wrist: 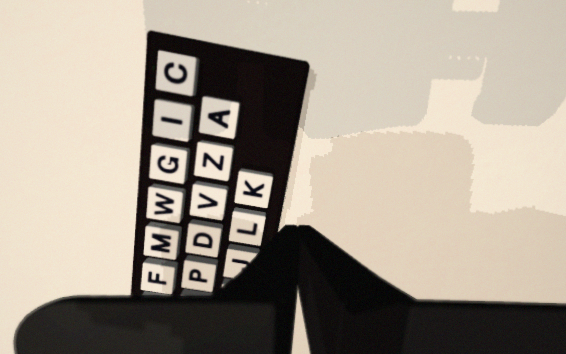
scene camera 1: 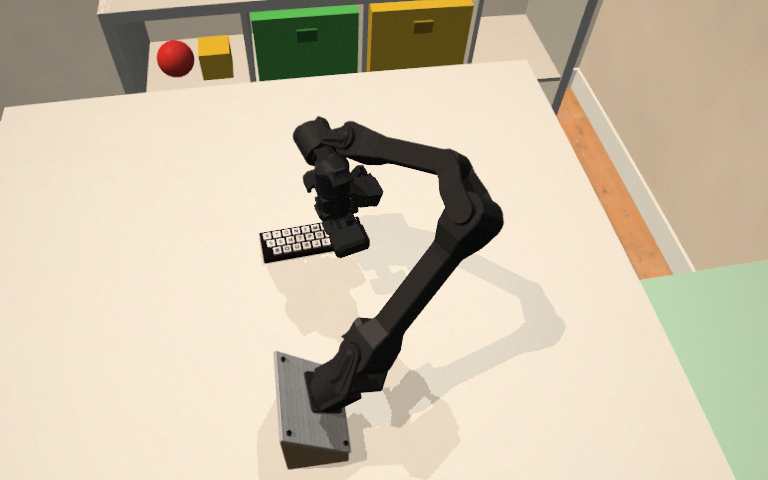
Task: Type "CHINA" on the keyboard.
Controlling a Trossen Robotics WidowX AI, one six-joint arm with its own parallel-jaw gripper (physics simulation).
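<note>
I can see my gripper point(scene camera 1: 336, 236), and the wrist view shows me the gripper point(wrist: 296, 237) as well. There is a key point(wrist: 219, 117) that I see, and I also see a key point(wrist: 174, 120).
</note>
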